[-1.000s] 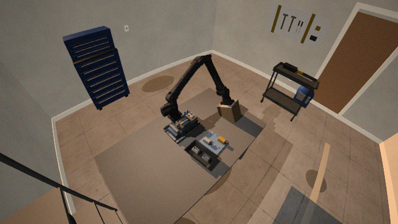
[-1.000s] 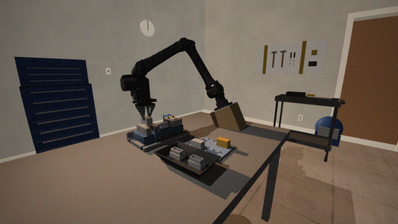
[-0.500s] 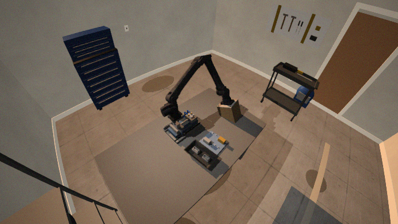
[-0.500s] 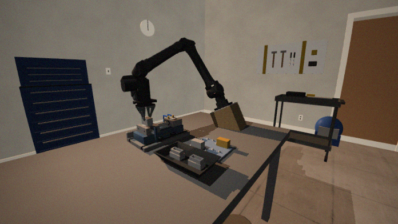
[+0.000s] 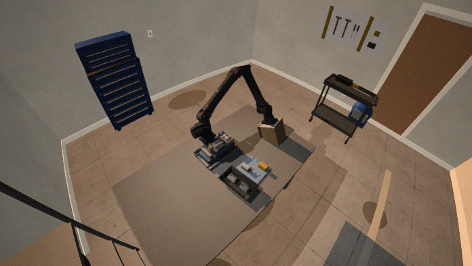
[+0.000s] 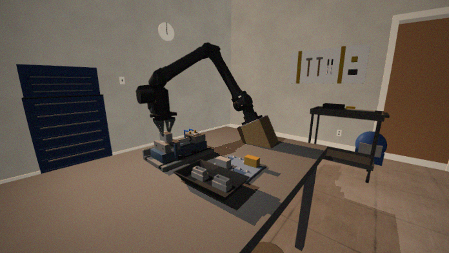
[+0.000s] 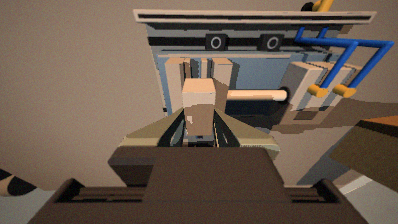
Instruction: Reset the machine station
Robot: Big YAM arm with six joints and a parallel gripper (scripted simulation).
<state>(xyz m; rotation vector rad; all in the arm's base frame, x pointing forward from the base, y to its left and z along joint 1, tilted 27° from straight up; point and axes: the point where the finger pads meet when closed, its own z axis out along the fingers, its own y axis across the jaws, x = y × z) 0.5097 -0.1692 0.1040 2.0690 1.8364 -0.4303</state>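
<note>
Now: hand 7 cm past the vise, 1 cm to the right of it and 9 cm above it. Also, from my hand: yellow brass blank (17 cm behind, 36 cm to the left, 11 cm below).
</note>
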